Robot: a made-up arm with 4 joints. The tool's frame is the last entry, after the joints.
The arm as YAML. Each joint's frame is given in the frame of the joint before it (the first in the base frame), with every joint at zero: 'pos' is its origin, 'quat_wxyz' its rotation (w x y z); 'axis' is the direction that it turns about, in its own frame. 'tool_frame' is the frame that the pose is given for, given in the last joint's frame.
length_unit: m
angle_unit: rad
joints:
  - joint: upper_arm
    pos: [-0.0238, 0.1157, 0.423]
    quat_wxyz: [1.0, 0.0, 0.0, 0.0]
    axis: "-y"
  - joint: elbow
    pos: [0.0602, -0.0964, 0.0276]
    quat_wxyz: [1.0, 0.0, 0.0, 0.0]
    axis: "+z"
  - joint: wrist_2
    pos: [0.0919, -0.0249, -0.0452]
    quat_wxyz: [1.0, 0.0, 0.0, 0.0]
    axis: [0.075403, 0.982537, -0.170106]
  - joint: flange
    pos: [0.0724, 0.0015, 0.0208]
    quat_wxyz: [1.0, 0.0, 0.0, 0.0]
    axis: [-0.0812, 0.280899, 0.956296]
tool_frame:
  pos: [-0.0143, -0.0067, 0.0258]
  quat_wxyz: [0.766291, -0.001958, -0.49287, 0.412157]
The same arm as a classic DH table. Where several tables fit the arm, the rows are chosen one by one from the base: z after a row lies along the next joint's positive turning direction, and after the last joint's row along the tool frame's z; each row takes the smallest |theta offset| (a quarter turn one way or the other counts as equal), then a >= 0, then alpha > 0; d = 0 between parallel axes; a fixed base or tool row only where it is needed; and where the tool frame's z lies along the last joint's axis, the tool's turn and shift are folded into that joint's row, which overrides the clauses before.
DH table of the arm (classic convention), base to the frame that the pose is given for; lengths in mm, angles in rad. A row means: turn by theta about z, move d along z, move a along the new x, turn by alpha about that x. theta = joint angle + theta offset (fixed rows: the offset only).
base (fixed): d 423; theta0 0; a -23.8; alpha 1.5708
upper_arm: d -19.3; theta0 0; a 60.2; alpha -1.5708
elbow: d -20.7; theta0 -0.0766; a 93.5; alpha -1.7417
wrist_2: d -16.2; theta0 -0.1032; a 73.9; alpha 1.4634
flange: d 29.3; theta0 -0.852; a 3.7; alpha 1.1153
tool (fixed): d 20.2; theta0 1.744; a 0; alpha 0

